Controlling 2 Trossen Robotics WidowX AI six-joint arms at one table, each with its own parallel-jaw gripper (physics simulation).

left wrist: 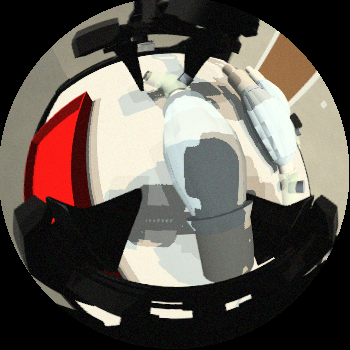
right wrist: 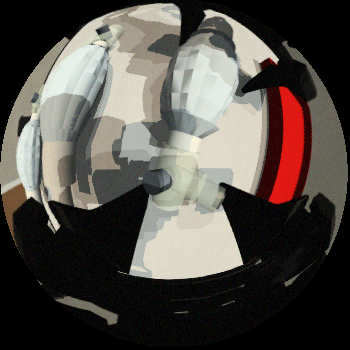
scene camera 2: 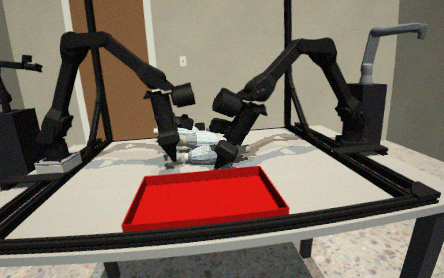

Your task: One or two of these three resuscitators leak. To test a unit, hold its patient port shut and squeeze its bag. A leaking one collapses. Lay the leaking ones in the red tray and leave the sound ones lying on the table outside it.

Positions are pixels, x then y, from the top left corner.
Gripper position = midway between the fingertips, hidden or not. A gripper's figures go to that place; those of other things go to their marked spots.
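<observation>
My left gripper [left wrist: 188, 193] is 100 mm from the lens, and my right gripper [left wrist: 165, 84] is 170 mm from the lens.
</observation>
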